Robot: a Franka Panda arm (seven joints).
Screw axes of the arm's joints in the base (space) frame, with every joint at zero. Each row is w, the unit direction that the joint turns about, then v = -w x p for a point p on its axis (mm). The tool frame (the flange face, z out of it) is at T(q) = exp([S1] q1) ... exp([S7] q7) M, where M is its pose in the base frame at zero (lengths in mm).
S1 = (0, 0, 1, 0, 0, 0)
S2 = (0, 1, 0, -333, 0, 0)
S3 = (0, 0, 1, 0, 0, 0)
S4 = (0, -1, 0, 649, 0, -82.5)
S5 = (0, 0, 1, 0, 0, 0)
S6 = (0, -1, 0, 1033, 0, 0)
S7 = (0, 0, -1, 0, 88, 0)
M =
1 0 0 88
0 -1 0 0
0 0 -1 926
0 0 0 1
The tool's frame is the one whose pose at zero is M.
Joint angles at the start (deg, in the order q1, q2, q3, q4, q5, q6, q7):
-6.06, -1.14, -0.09, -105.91, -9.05, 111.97, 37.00
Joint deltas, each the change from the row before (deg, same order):
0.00, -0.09, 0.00, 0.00, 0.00, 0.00, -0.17
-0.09, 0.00, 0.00, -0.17, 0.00, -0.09, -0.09
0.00, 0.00, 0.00, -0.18, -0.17, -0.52, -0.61
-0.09, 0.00, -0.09, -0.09, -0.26, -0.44, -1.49
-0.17, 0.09, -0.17, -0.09, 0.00, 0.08, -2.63
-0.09, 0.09, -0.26, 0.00, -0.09, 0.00, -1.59
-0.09, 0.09, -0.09, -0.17, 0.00, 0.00, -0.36
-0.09, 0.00, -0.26, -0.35, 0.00, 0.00, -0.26
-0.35, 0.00, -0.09, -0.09, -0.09, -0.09, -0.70
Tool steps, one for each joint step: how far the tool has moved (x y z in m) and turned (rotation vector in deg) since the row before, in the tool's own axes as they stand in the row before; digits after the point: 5 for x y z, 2 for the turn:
-0.00009, 0.00023, -0.00092, 0.05, 0.07, -0.16
-0.00021, 0.00096, 0.00166, -0.16, -0.22, -0.03
-0.00124, 0.00087, 0.00227, -0.53, -0.47, -0.70
0.00015, 0.00230, 0.00167, -0.53, -0.31, -1.42
0.00161, 0.00261, 0.00203, -0.10, -0.12, -2.32
0.00176, 0.00292, 0.00143, -0.17, -0.07, -1.29
0.00034, 0.00140, 0.00257, -0.14, -0.25, -0.22
0.00033, 0.00317, 0.00340, -0.20, -0.35, 0.03
0.00143, 0.00409, 0.00154, -0.22, -0.16, -0.31

